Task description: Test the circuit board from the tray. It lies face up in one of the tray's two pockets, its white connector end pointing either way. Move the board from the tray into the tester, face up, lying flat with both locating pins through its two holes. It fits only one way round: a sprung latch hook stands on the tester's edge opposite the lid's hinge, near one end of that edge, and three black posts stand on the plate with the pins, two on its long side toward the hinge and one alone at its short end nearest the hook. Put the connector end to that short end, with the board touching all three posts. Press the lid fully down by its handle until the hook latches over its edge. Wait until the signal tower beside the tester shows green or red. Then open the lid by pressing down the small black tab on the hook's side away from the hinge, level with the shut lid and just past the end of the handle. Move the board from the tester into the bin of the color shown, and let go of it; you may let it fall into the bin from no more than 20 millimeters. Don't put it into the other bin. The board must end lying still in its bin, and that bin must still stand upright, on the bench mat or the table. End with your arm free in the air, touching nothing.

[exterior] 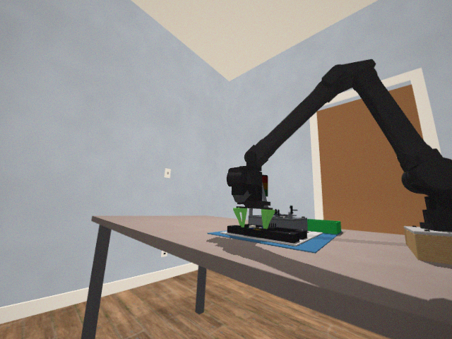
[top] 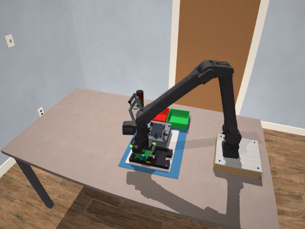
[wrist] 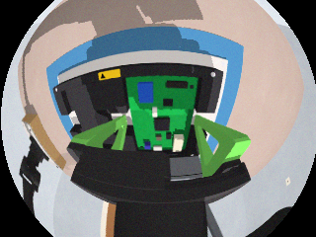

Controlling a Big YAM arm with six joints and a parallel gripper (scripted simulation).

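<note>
The green circuit board lies right at my hand. The rest, counted from my hand: red bin 370 mm to the right, 10 mm below, 10 mm behind; then tester plate 160 mm to the right, 50 mm above, 40 mm behind; then tester lid 170 mm to the right, 160 mm above, 80 mm ahead.
</note>
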